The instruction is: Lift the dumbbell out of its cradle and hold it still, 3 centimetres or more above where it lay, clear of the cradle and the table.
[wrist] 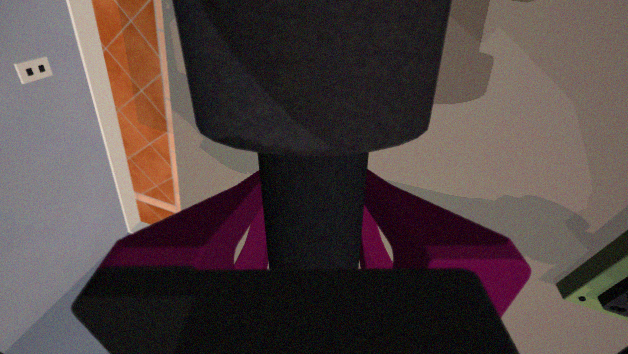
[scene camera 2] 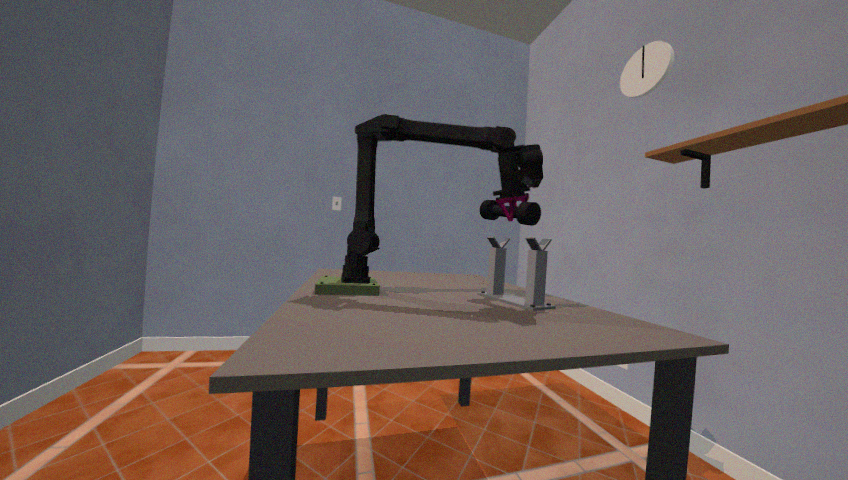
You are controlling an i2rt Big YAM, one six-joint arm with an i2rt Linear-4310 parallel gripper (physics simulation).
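Places are measured from the arm's base along level axes (x ahead, y left, z up), in metres.
Where they show: gripper, fingertip midpoint: (wrist: pixel 313 176) (scene camera 2: pixel 514 220); arm's base, origin of the base link: (scene camera 2: pixel 354 280).
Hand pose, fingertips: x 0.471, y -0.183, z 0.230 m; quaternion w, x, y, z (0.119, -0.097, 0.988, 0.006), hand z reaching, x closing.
Each offset is from my fingertips to the centre of the thing. Level surfaces: height alone.
The black dumbbell {0.029 m up, 0.012 m back, 0.023 m left} (scene camera 2: pixel 529 213) (wrist: pixel 314 75) hangs roughly level in the air in the scene view, with a gap between it and the grey cradle below. My gripper (scene camera 2: pixel 509 209) (wrist: pixel 313 176) has magenta fingers and is shut on the dumbbell's handle, between its two round heads. In the wrist view one head fills the top middle and the handle runs down between the fingers. The cradle's two upright posts {0.175 m down, 0.036 m ahead, 0.071 m right} (scene camera 2: pixel 536 278) end in V-shaped rests that hold nothing. The far head is hidden in the wrist view by the black gripper body.
The cradle stands on the grey-brown table {0.259 m down} (scene camera 2: pixel 416 344), towards its right side. The arm's green base (scene camera 2: pixel 347 289) (wrist: pixel 590 290) is at the table's left. A wooden shelf (scene camera 2: pixel 749 133) and a round clock (scene camera 2: pixel 646 68) are on the right wall.
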